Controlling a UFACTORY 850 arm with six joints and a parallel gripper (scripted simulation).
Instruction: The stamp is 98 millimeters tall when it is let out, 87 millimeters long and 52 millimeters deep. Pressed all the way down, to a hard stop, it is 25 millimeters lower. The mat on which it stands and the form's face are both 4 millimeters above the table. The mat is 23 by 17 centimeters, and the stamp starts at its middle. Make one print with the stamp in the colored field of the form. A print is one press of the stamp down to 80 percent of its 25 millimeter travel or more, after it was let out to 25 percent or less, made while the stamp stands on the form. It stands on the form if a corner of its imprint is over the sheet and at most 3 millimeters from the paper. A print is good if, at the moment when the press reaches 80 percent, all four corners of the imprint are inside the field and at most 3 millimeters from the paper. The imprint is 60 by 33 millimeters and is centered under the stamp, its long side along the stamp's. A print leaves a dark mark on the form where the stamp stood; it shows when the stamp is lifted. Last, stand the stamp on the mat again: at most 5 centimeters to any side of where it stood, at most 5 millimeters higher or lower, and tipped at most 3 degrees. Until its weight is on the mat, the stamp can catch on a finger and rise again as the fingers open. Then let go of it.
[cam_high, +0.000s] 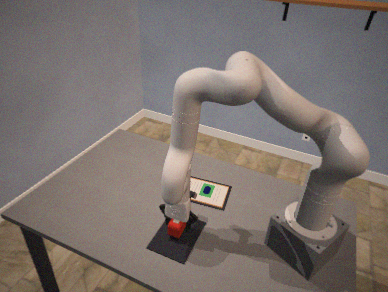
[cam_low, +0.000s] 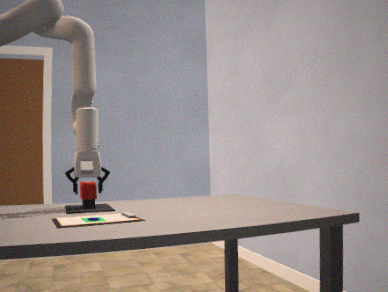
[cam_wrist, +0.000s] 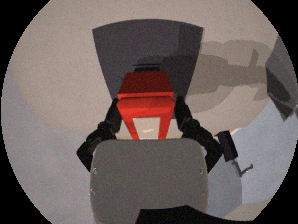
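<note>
Now: the red stamp 2 cm below my hand. The rest, counted from my hand: form (30 cm to the right, 6 cm below, 6 cm ahead); mat (7 cm below).
</note>
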